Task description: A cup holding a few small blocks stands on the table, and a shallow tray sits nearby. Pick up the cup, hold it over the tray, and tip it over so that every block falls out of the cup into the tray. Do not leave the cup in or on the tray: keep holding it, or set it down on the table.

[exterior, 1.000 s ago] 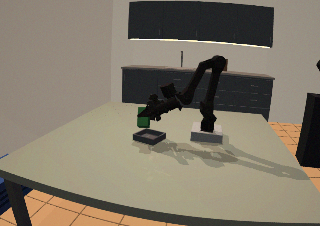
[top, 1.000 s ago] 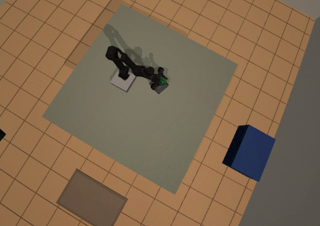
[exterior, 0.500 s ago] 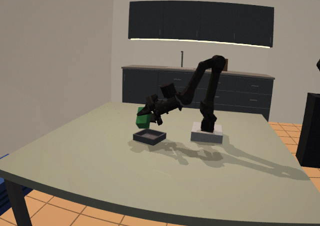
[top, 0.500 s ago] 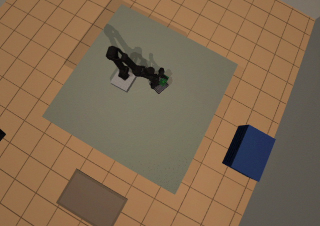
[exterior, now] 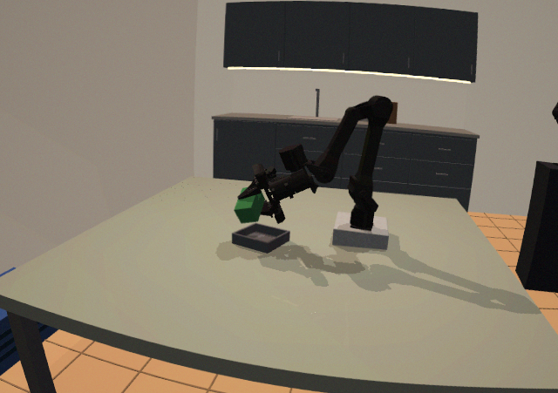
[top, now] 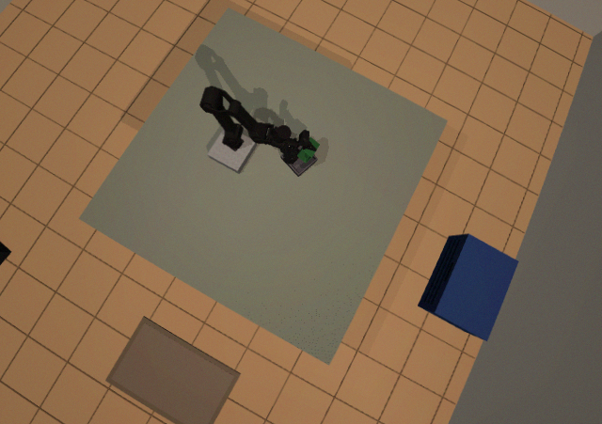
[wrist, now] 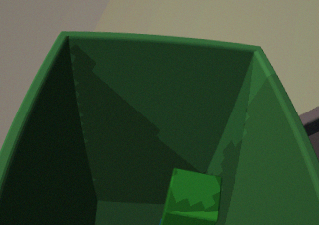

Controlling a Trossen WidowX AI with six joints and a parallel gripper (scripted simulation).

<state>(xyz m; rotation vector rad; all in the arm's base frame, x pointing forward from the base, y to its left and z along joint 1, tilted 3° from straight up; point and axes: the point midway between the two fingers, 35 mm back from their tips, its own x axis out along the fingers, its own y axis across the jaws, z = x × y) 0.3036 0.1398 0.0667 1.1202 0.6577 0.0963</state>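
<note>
My gripper tip is now 20 mm past the bright green block, 10 mm to the left of it and 10 mm above it. From my gripper tip the other things lie so: square green cup (30 mm behind, 20 mm to the left); shallow dark grey tray (50 mm behind, 30 mm to the right, 110 mm below).
</note>
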